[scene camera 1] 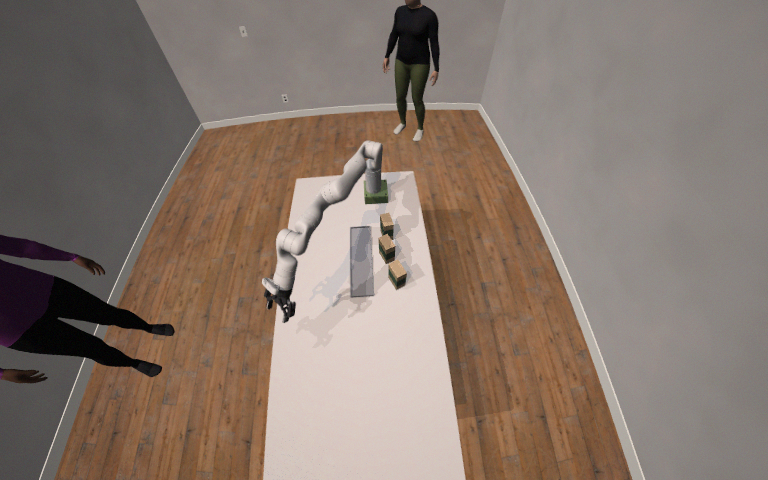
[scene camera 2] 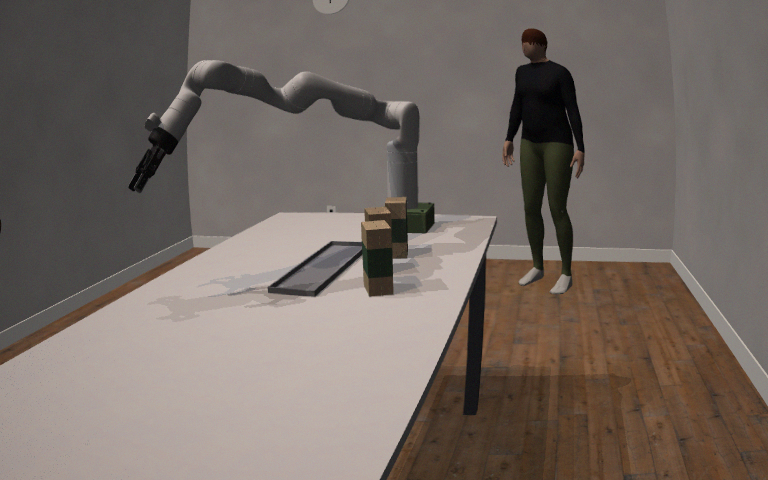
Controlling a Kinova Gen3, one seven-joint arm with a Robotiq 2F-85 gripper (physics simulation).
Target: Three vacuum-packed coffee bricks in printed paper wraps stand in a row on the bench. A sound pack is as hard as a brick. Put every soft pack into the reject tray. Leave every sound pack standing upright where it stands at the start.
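Places are measured from the arm's base along level axes (x ahead, y left, z up), in metres.
Pixels of known places: gripper, fingertip midpoint: [scene camera 1: 276, 315] [scene camera 2: 133, 190]; arm's base at its link origin: [scene camera 1: 373, 188].
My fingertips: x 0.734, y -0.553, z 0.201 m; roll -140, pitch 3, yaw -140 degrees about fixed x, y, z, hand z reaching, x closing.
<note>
For each thing: its top centre in the pictures, then the offset to it from my fingertips. Level surfaces: height alone.
- middle pack at its top centre: [scene camera 2: 371, 210] [scene camera 1: 384, 242] dz -0.126, dx -0.290, dy +0.503 m
- back pack at its top centre: [scene camera 2: 395, 200] [scene camera 1: 386, 219] dz -0.125, dx -0.425, dy +0.551 m
- shallow grey reject tray at its top centre: [scene camera 2: 323, 262] [scene camera 1: 360, 258] dz -0.252, dx -0.309, dy +0.379 m
- white table at its surface level: dz -0.266 m
Three tan and dark green coffee packs stand upright in a row. The near pack [scene camera 1: 397, 275] [scene camera 2: 377, 261], the middle pack [scene camera 1: 386, 249] [scene camera 2: 377, 213] and the back pack [scene camera 1: 386, 225] [scene camera 2: 399, 229] are apart. In scene camera 2 the near pack hides most of the middle pack. The shallow grey reject tray [scene camera 1: 350, 261] [scene camera 2: 291, 293] lies left of the row, with no pack in it. My gripper [scene camera 1: 277, 313] [scene camera 2: 135, 188] is open and empty, high at the table's left edge, far from the packs, pointing obliquely down. Pack hardness cannot be seen.
My arm [scene camera 1: 291, 241] [scene camera 2: 305, 93] reaches from its green base block [scene camera 1: 376, 192] [scene camera 2: 420, 217] at the table's back. A person in black and green [scene camera 1: 413, 56] [scene camera 2: 544, 113] stands beyond the white table [scene camera 1: 362, 396] [scene camera 2: 226, 384]. A person in purple [scene camera 1: 22, 300] is at the left.
</note>
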